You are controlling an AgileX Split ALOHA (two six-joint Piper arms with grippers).
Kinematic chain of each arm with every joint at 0, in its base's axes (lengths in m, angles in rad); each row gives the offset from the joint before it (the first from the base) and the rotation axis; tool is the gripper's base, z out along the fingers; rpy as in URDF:
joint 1: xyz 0 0 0.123 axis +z
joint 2: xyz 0 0 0 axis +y
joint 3: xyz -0.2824 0 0.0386 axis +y
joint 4: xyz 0.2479 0 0.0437 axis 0.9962 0 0.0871
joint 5: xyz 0 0 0 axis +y
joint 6: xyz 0.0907 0 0.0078 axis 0.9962 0 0.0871
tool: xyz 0 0 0 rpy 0 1.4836 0
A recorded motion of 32 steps. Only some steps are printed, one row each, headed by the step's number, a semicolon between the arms.
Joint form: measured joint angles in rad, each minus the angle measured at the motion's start. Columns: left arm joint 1, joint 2, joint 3, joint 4, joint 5, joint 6; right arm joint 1, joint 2, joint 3, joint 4, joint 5, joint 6.
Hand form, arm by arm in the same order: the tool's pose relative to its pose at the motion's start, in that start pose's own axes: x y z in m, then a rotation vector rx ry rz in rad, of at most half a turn. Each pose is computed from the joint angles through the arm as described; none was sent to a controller.
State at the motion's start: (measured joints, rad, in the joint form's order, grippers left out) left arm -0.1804 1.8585 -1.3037 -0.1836 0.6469 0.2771; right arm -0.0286 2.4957 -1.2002 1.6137 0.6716 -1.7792
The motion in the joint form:
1: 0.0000 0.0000 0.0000 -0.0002 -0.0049 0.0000; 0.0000 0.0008 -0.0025 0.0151 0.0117 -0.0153
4: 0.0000 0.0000 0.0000 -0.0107 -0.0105 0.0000; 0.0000 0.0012 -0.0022 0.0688 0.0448 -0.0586
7: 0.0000 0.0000 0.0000 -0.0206 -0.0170 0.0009; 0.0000 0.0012 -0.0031 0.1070 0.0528 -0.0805
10: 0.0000 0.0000 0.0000 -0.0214 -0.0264 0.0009; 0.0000 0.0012 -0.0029 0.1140 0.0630 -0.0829
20: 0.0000 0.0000 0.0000 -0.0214 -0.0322 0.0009; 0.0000 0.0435 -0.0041 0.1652 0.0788 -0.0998
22: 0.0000 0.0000 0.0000 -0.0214 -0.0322 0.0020; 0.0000 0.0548 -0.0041 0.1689 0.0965 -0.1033
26: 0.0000 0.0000 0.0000 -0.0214 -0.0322 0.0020; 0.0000 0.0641 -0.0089 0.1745 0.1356 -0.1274
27: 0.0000 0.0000 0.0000 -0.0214 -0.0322 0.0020; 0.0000 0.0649 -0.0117 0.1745 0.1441 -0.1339
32: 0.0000 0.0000 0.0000 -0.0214 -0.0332 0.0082; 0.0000 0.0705 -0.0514 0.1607 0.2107 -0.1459
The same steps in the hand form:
1: -0.0004 0.0001 0.0000 -0.0012 -0.0047 -0.0002; -0.0016 0.0006 0.0001 -0.0092 -0.0131 -0.0046
4: -0.0011 -0.0003 0.0000 0.0033 -0.0119 -0.0086; -0.0052 0.0028 0.0001 -0.0331 -0.0541 -0.0063
7: -0.0018 -0.0006 0.0000 0.0071 -0.0197 -0.0156; -0.0079 0.0028 -0.0001 -0.0340 -0.0811 0.0003
10: -0.0026 -0.0004 0.0000 0.0050 -0.0289 -0.0163; -0.0085 0.0036 -0.0002 -0.0426 -0.0883 0.0030
20: -0.0031 -0.0003 -0.0001 0.0033 -0.0344 -0.0164; 0.0012 -0.0020 0.0094 -0.0512 -0.0943 0.0510
22: -0.0031 -0.0003 -0.0001 0.0033 -0.0344 -0.0153; 0.0041 -0.0021 0.0118 -0.0678 -0.0940 0.0570
26: -0.0031 -0.0003 -0.0001 0.0033 -0.0344 -0.0153; 0.0040 -0.0004 0.0135 -0.1025 -0.1086 0.0388
27: -0.0031 -0.0003 -0.0001 0.0033 -0.0344 -0.0153; 0.0031 0.0001 0.0136 -0.1100 -0.1134 0.0307
32: -0.0032 -0.0003 -0.0001 0.0029 -0.0354 -0.0091; -0.0086 0.0037 0.0134 -0.1720 -0.1530 -0.0171

